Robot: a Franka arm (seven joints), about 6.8 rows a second.
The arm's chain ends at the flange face. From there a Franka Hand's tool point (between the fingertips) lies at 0.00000 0.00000 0.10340 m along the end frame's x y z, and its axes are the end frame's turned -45 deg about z.
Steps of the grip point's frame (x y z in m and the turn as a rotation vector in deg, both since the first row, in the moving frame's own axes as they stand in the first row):
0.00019 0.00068 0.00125 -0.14 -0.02 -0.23
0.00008 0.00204 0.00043 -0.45 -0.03 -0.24
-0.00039 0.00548 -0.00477 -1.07 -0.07 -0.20
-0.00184 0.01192 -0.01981 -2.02 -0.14 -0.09
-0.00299 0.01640 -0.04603 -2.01 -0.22 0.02
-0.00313 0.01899 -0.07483 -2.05 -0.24 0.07
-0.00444 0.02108 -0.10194 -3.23 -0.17 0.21
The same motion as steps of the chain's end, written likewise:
0.00046 0.00014 0.00125 -0.11 0.08 -0.23
0.00096 0.00077 0.00043 -0.34 0.30 -0.24
0.00232 0.00270 -0.00475 -0.81 0.71 -0.20
0.00473 0.00698 -0.01975 -1.53 1.33 -0.09
0.00720 0.01087 -0.04597 -1.58 1.27 0.02
0.00891 0.01272 -0.07476 -1.62 1.28 0.07
0.00787 0.01370 -0.10178 -2.40 2.16 0.21

